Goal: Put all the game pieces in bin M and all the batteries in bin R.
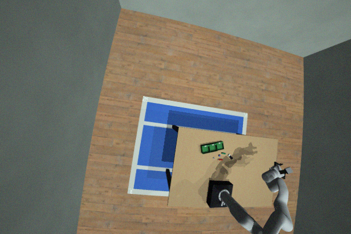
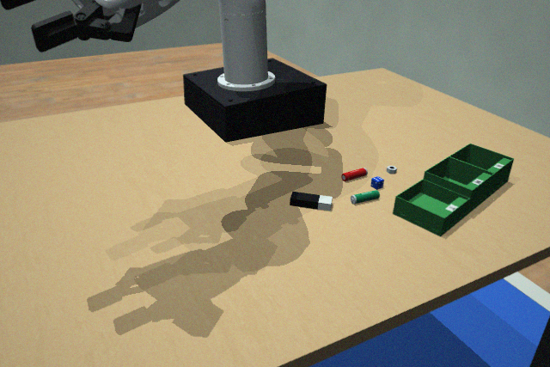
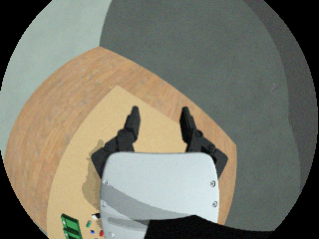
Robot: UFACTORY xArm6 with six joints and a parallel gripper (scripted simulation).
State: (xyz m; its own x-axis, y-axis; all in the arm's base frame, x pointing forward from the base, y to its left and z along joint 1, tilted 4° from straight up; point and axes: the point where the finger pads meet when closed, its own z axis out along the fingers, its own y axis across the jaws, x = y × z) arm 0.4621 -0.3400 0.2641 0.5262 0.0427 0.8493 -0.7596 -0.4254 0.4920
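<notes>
Now: the three joined green bins 600 mm to the left of my hand, 300 mm below it and 30 mm behind it. The rest, counted from my hand: red battery 460 mm to the left, 320 mm below, 130 mm behind; then green battery 440 mm to the left, 320 mm below, 60 mm behind; then blue die 480 mm to the left, 320 mm below, 100 mm behind.
</notes>
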